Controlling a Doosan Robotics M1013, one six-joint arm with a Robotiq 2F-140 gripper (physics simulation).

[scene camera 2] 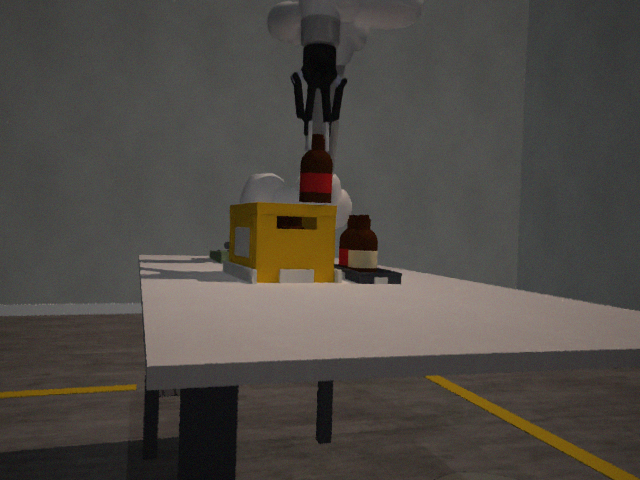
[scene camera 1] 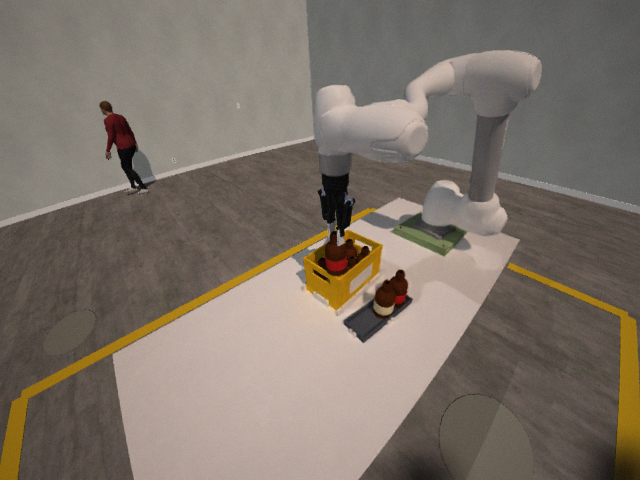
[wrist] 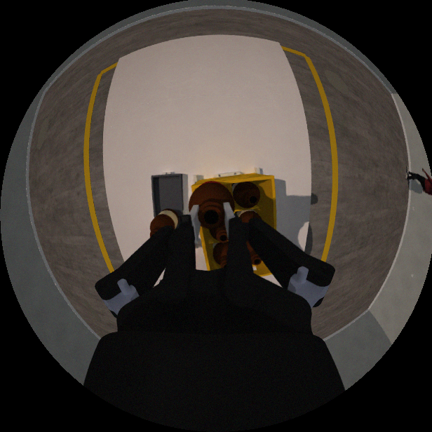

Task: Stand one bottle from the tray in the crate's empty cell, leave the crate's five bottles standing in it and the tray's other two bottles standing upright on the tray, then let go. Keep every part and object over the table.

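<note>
My gripper is shut on the neck of a brown bottle with a red label. The bottle hangs upright over the near, tray-side corner of the yellow crate; in scene camera 2 its base is about level with the crate's rim. Several brown bottles stand in the crate, partly hidden by the walls, held bottle and fingers. On the dark tray stand a cream-labelled bottle and a red-labelled bottle, both upright.
The crate and tray stand side by side on the white table. White locating blocks sit around the crate's foot. The arm's green base plate is at the table's far end. A person in red stands on the floor beyond the yellow line.
</note>
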